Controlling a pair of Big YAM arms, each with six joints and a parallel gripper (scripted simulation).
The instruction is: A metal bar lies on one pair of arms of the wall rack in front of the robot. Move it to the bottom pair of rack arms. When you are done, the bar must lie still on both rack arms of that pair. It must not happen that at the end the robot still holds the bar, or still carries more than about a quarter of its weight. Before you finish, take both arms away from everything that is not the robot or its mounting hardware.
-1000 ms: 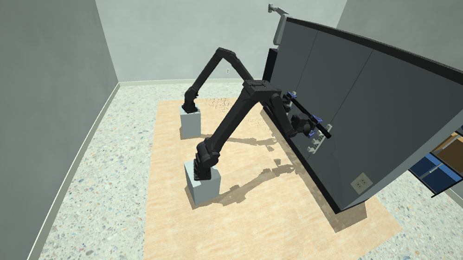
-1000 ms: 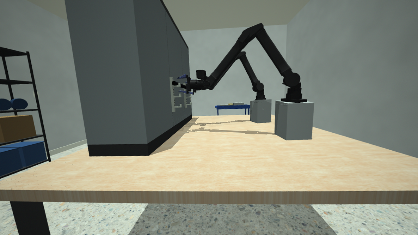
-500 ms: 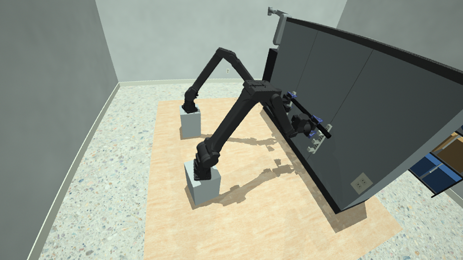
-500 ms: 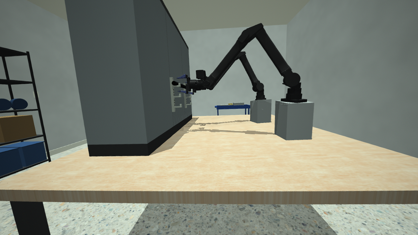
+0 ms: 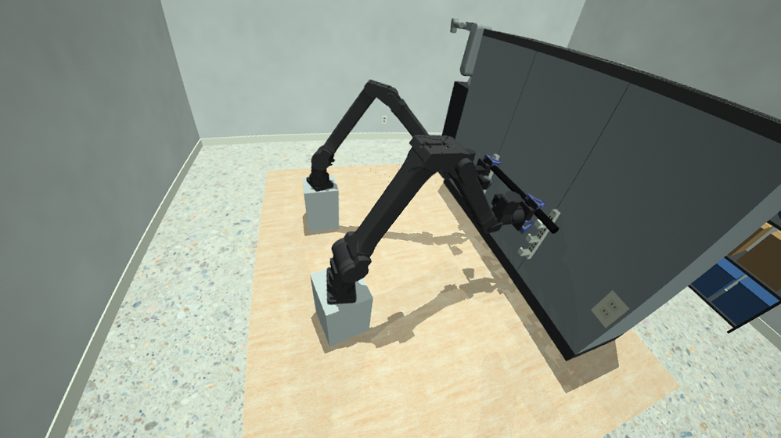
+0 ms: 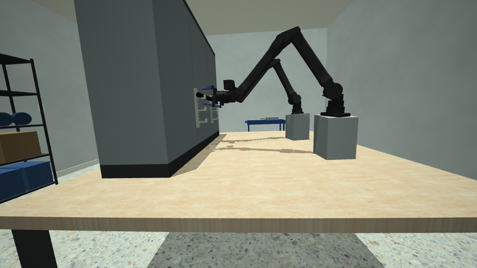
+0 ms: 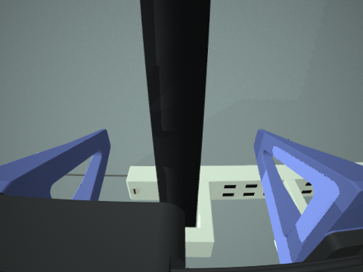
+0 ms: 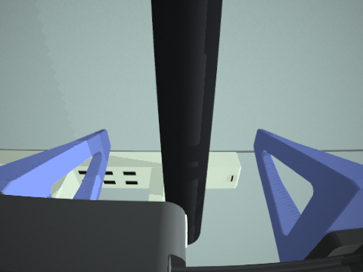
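The metal bar is 15 cm to the right of my left hand. From my left hand the other things lie so: grey wall panel 18 cm ahead, 14 cm to the right, 8 cm above.
My right hand is 1 cm short of the metal bar and 15 cm to the right of it. Round my right hand: grey wall panel 19 cm ahead, 16 cm to the left, 8 cm above.
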